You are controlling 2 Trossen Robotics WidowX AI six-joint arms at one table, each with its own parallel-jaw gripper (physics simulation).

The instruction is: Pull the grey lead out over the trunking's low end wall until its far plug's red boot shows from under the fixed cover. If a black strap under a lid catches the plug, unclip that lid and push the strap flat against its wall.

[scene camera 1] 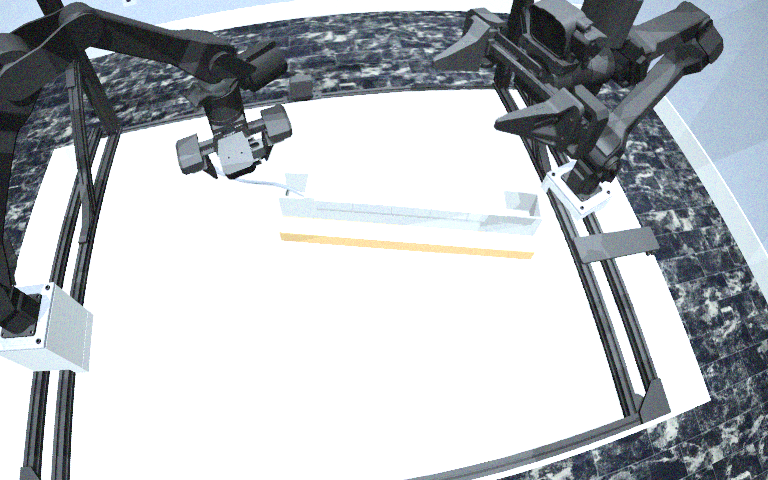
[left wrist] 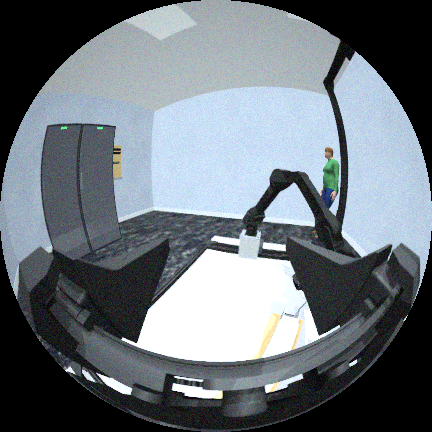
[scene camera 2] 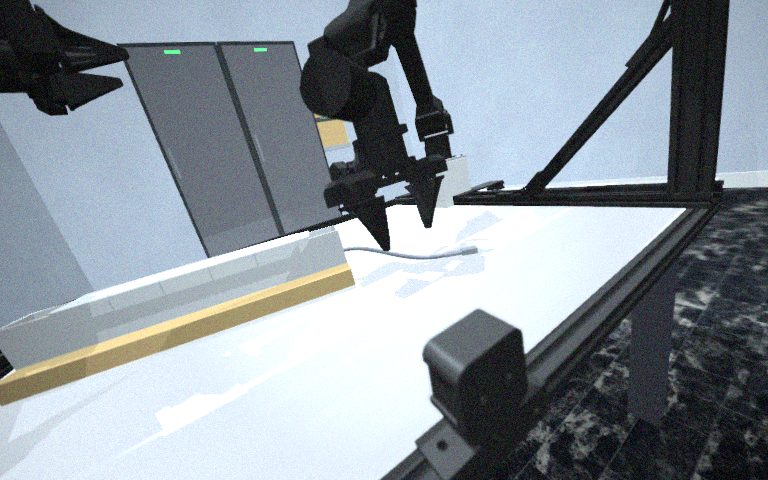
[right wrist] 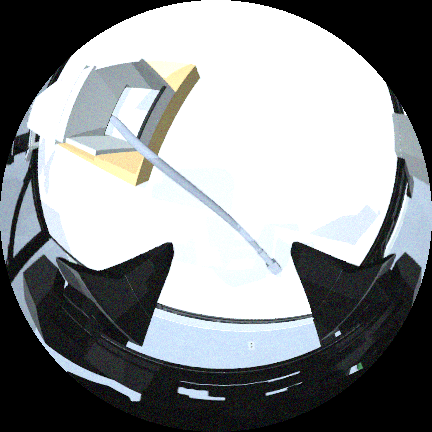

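Pixels of known places: left gripper, fingertip midpoint: (scene camera 1: 462,91) (left wrist: 229,244) (scene camera 2: 124,69); right gripper, fingertip midpoint: (scene camera 2: 409,238) (right wrist: 234,248); left arm's base, link origin: (scene camera 1: 581,183); right arm's base, link origin: (scene camera 1: 22,316) (left wrist: 250,233).
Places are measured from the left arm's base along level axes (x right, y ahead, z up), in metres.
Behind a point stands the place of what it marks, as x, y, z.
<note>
The grey lead (scene camera 1: 260,182) @(0.263, 0.497, -0.011) (scene camera 2: 407,256) @(0.295, 0.515, -0.028) (right wrist: 200,197) @(0.267, 0.498, -0.012) runs out of the end of the pale trunking (scene camera 1: 407,215) @(0.076, 0.330, 0.019) (scene camera 2: 198,285) @(0.129, 0.303, 0.017) and lies along the table. Its near plug (scene camera 2: 468,250) @(0.367, 0.560, -0.035) (right wrist: 274,266) @(0.361, 0.565, -0.034) is pale grey. My right gripper (scene camera 1: 240,169) @(0.303, 0.518, -0.002) (scene camera 2: 407,237) @(0.303, 0.518, -0.002) (right wrist: 234,248) @(0.303, 0.518, -0.002) is open and points down above the lead, which shows between its fingers in the right wrist view; it holds nothing. My left gripper (scene camera 1: 466,95) @(-0.001, 0.351, 0.320) (scene camera 2: 123,69) @(-0.001, 0.351, 0.320) (left wrist: 229,244) @(-0.001, 0.351, 0.320) is open and empty, high beyond the trunking's other end. No red boot or black strap can be made out. The lids are washed out.
A yellow-orange strip (scene camera 1: 407,247) @(0.052, 0.340, -0.032) (scene camera 2: 198,325) @(0.147, 0.283, -0.025) (right wrist: 171,122) @(0.205, 0.476, -0.040) runs along the trunking's base. Dark frame rails (scene camera 1: 600,316) @(-0.209, 0.136, -0.022) border the table. A dark block-shaped camera (scene camera 2: 478,367) @(0.472, 0.327, 0.007) stands at the near table edge in scene camera 2.
</note>
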